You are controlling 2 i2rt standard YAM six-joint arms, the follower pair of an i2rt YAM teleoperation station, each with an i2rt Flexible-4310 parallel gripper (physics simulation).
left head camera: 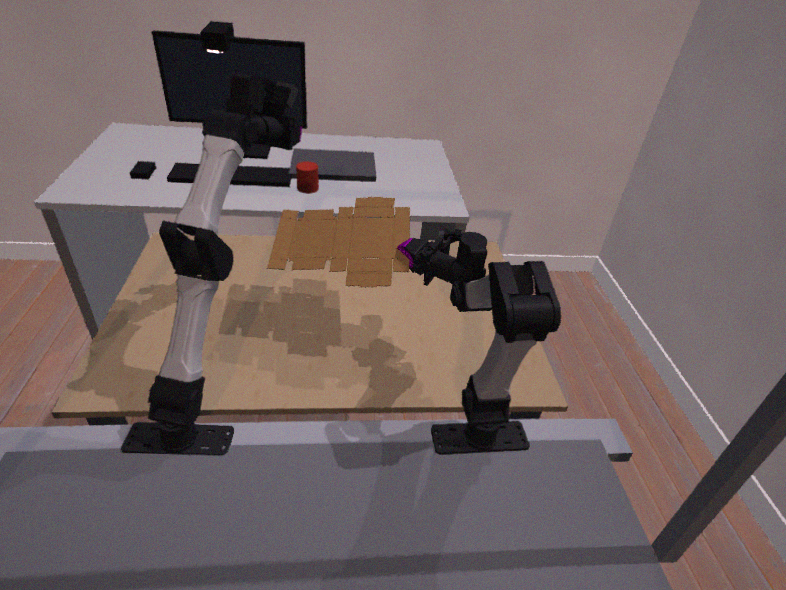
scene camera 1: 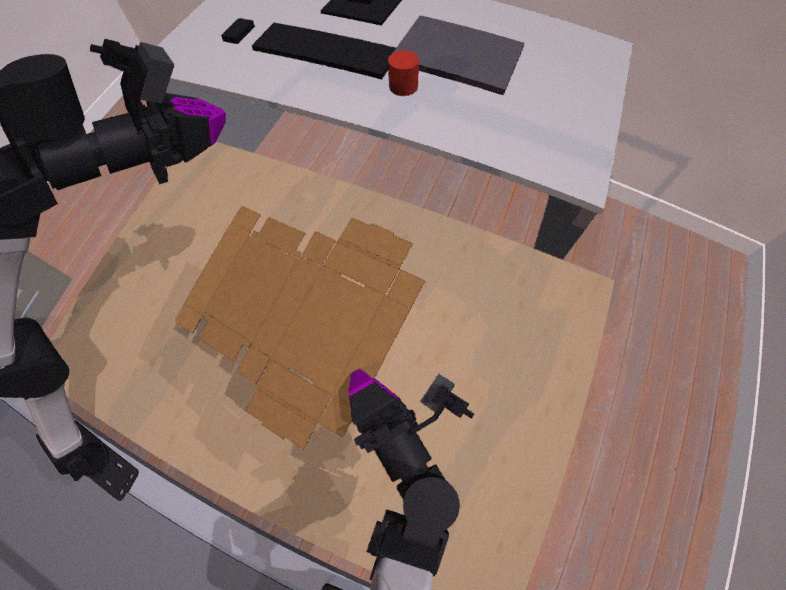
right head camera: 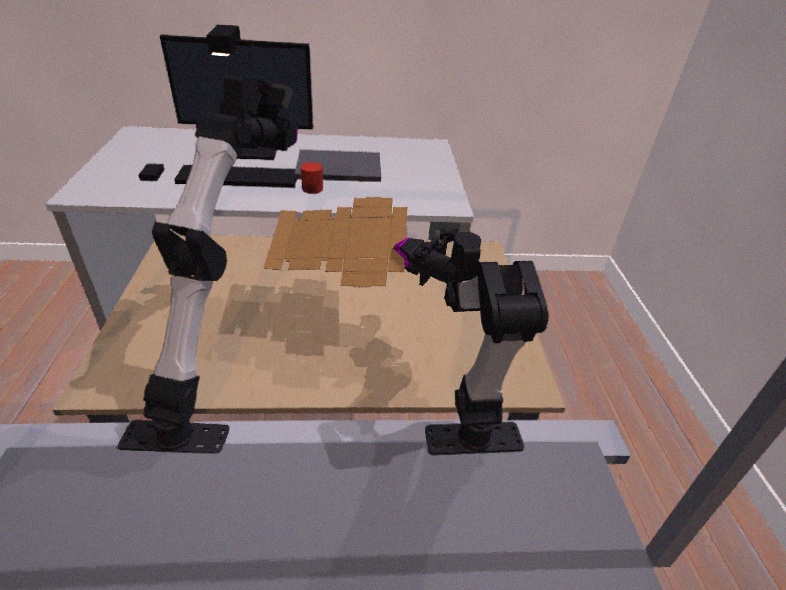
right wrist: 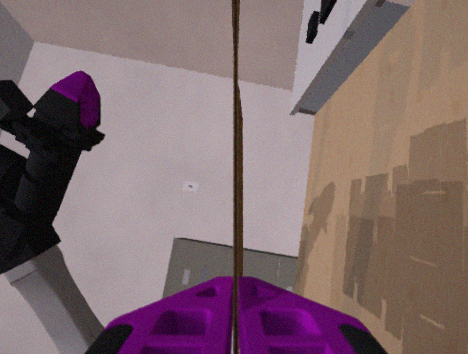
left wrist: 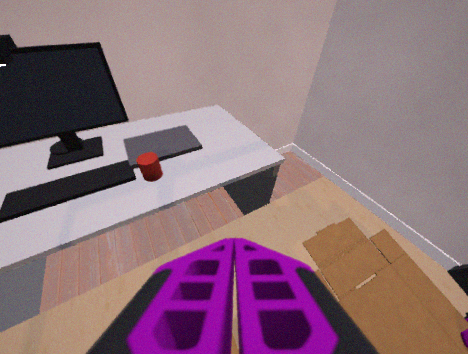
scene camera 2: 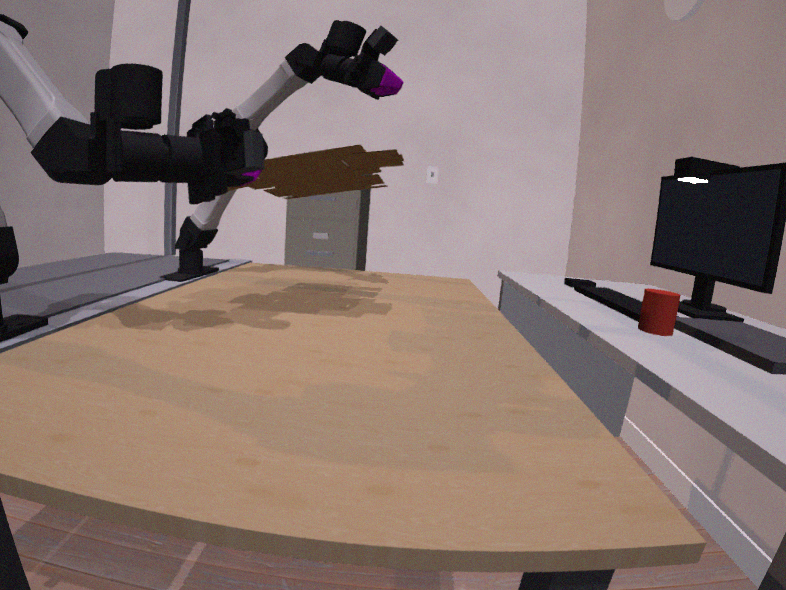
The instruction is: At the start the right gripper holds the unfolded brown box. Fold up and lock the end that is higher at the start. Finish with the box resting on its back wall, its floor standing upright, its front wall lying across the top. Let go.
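Where they show: left gripper, fingertip midpoint: [left head camera: 297, 132] [scene camera 1: 225, 115] [right head camera: 294, 133] [right wrist: 84, 73] [left wrist: 234, 246] [scene camera 2: 401, 85]; right gripper, fingertip midpoint: [left head camera: 398, 246] [scene camera 1: 355, 371] [right head camera: 394, 246] [right wrist: 235, 290] [left wrist: 462, 339]; left arm's base, link origin: [left head camera: 180, 441] [scene camera 1: 97, 459] [right head camera: 176, 439] [scene camera 2: 190, 275]; right arm's base, link origin: [left head camera: 479, 438] [right head camera: 473, 439].
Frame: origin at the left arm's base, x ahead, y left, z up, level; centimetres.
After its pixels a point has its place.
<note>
The unfolded brown box [left head camera: 368, 241] {y -35.5, x 39.6, z 24.8 cm} [right head camera: 365, 241] {y -35.6, x 39.7, z 24.8 cm} [scene camera 1: 317, 311] {y -34.0, x 42.6, z 25.1 cm} [scene camera 2: 317, 170] {y -34.3, x 43.7, z 25.2 cm} [left wrist: 385, 295] {y -37.5, x 46.0, z 26.1 cm} is a flat sheet in the air above the wooden table [left head camera: 444, 381] {y -55.1, x 18.3, z 0.8 cm} [scene camera 2: 380, 431] {y -66.3, x 59.2, z 0.8 cm}, its shadow below. In the right wrist view the box [right wrist: 238, 175] {y -28.9, x 43.5, z 24.6 cm} shows edge-on, rising from between the fingers. My right gripper [left head camera: 401, 247] {y -42.6, x 37.8, z 25.0 cm} [right head camera: 398, 246] {y -42.6, x 37.8, z 25.0 cm} [scene camera 1: 356, 381] {y -42.6, x 37.8, z 25.0 cm} [right wrist: 235, 290] {y -42.6, x 37.8, z 25.0 cm} is shut on the box's right edge panel. My left gripper [scene camera 1: 219, 120] {y -17.7, x 54.2, z 44.3 cm} [scene camera 2: 396, 83] {y -17.7, x 54.2, z 44.3 cm} [left wrist: 234, 246] {y -17.7, x 54.2, z 44.3 cm} is shut and empty, higher than the box and apart from it, to its left. In the right wrist view, the left gripper [right wrist: 87, 95] shows at the left.
Behind the table stands a white desk [left head camera: 412, 196] [scene camera 1: 558, 152] with a red cylinder [left head camera: 307, 177] [scene camera 1: 403, 73], a black keyboard [scene camera 1: 323, 49], a grey pad [scene camera 1: 463, 53] and a monitor [right head camera: 241, 69] [scene camera 2: 717, 228]. A grey cabinet [scene camera 2: 323, 231] stands beyond the table in scene camera 2's view.
</note>
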